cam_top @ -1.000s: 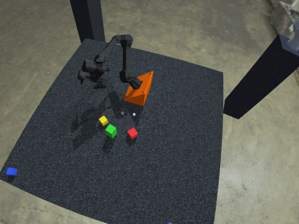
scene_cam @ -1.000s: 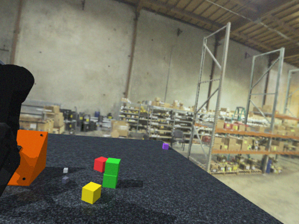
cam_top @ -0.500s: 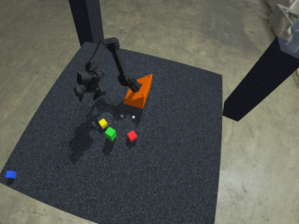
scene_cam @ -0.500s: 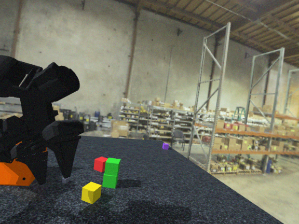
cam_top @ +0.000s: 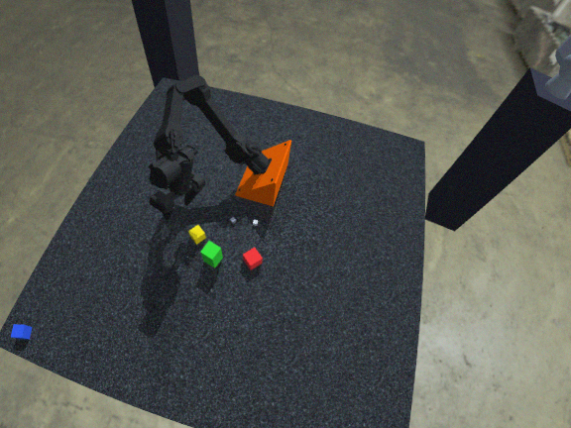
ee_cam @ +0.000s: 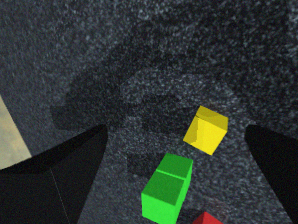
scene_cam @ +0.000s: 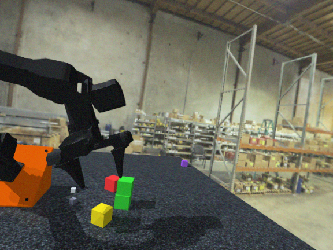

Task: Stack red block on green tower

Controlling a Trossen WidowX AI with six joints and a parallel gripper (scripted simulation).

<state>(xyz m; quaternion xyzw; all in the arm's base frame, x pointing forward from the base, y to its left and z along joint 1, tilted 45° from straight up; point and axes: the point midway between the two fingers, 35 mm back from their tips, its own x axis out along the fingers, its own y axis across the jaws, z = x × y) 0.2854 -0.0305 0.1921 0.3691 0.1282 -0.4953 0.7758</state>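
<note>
The red block is 260 mm to the left of my gripper tip, 110 mm below it and 10 mm ahead of it. From my gripper tip the other things lie so: blue block (530 mm ahead, 300 mm to the right, 110 mm below); yellow block (110 mm below, 50 mm to the left); purple block (650 mm to the left, 420 mm ahead, 110 mm below).
</note>
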